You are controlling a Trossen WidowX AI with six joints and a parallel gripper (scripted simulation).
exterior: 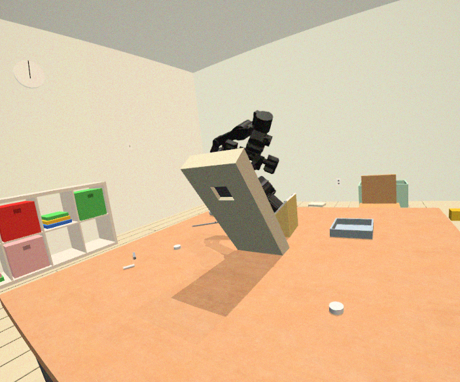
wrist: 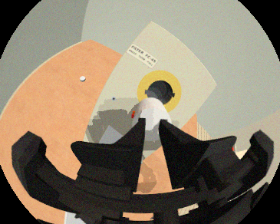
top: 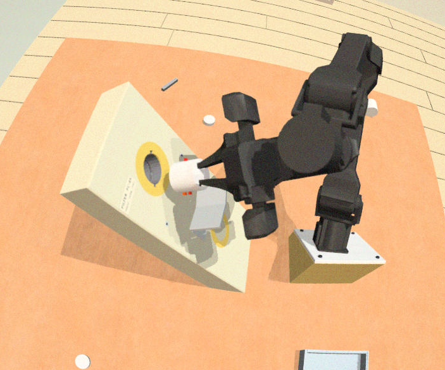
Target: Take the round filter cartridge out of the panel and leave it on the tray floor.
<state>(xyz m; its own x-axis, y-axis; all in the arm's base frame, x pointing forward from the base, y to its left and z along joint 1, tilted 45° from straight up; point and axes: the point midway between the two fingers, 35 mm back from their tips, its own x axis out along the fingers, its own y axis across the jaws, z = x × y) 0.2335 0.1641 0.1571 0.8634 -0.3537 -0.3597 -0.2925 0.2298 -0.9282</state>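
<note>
The grey-blue tray lies 340 mm behind my gripper tip, 280 mm to the left of it and 280 mm below it. From my gripper tip the other things lie so: round white filter cartridge (10 mm ahead, 10 mm below); then grey bar (140 mm ahead, 460 mm to the right, 290 mm below).
</note>
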